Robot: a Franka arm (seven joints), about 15 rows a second.
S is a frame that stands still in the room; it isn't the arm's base.
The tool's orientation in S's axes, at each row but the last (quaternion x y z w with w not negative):
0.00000, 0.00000, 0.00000, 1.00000
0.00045, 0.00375, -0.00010, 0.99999
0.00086, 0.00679, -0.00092, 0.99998
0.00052, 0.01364, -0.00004, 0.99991
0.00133, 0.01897, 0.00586, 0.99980
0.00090, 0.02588, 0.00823, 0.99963
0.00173, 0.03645, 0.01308, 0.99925
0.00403, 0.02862, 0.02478, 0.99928
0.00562, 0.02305, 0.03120, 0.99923
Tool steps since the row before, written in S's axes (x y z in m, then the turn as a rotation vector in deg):
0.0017, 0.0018, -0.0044, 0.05, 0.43, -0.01
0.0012, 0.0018, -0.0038, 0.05, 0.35, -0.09
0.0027, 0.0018, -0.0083, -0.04, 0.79, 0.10
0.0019, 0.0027, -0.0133, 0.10, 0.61, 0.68
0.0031, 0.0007, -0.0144, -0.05, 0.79, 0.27
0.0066, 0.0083, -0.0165, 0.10, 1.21, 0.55
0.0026, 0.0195, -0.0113, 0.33, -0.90, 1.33
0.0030, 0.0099, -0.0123, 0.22, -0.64, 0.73
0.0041, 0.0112, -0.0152, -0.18, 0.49, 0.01
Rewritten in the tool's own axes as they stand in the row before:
0.0017, 0.0018, -0.0044, 0.05, 0.43, -0.01
0.0012, 0.0018, -0.0038, 0.05, 0.35, -0.09
0.0028, 0.0018, -0.0083, -0.04, 0.79, 0.10
0.0023, 0.0027, -0.0132, 0.08, 0.61, 0.68
0.0037, 0.0006, -0.0143, -0.05, 0.79, 0.27
0.0076, 0.0082, -0.0161, 0.09, 1.21, 0.55
0.0039, 0.0194, -0.0111, 0.21, -0.90, 1.35
0.0042, 0.0096, -0.0122, 0.15, -0.64, 0.75
0.0055, 0.0107, -0.0151, -0.15, 0.50, 0.00

